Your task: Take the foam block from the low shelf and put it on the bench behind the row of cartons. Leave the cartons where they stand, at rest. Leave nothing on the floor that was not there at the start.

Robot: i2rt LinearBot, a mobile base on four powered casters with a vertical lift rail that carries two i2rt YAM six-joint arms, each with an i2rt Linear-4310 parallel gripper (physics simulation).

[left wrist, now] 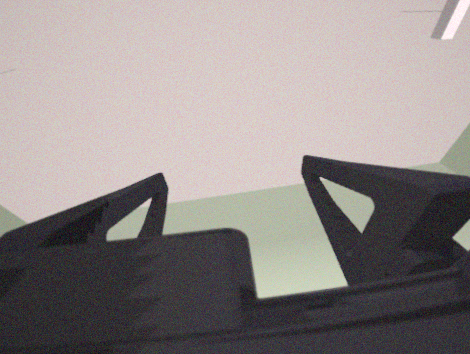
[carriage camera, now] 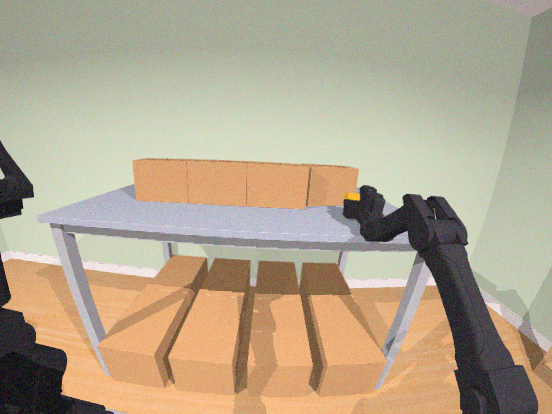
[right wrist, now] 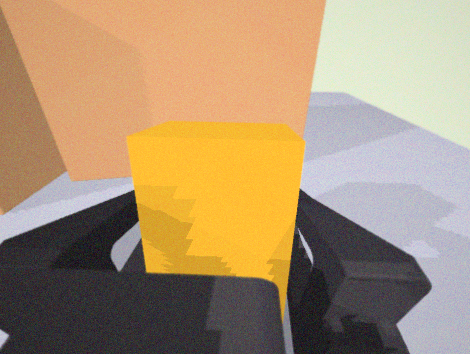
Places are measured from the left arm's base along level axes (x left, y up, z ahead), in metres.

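Where they show: left gripper, fingertip midpoint: (left wrist: 234, 172); right gripper, fingertip midpoint: (carriage camera: 350, 201) (right wrist: 225, 183).
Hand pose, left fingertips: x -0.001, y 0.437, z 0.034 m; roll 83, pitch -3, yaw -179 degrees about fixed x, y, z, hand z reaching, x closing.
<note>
Each offset is from my left fingertips to the top centre of the thing. Level surfaces: height alone.
My right gripper (carriage camera: 353, 204) (right wrist: 225, 183) is shut on the yellow foam block {dx -0.644, dy -0.187, dz +0.661 m} (carriage camera: 352, 196) (right wrist: 220, 165), which stands up between its fingers. It is over the right part of the grey bench {dy -0.283 m} (carriage camera: 200, 222) (right wrist: 380, 155), in front of the right-end carton {dx -0.580, dy -0.102, dz +0.853 m} (carriage camera: 332, 185) (right wrist: 225, 60). The block's top is below that carton's top in the carriage view. Several cartons {dx -0.081, dy -0.102, dz +0.753 m} (carriage camera: 217, 182) stand upright in a row on the bench; the right-end one is set slightly back. My left gripper (left wrist: 234, 172) is open and empty, tilted towards the ceiling. The low shelf cannot be made out.
Several long cartons (carriage camera: 207, 325) lie on the floor under the bench, between its legs (carriage camera: 80, 295) (carriage camera: 407, 310). A green wall (carriage camera: 250, 100) rises behind the bench. Part of another box (carriage camera: 546, 366) shows at the lower right edge of the carriage view.
</note>
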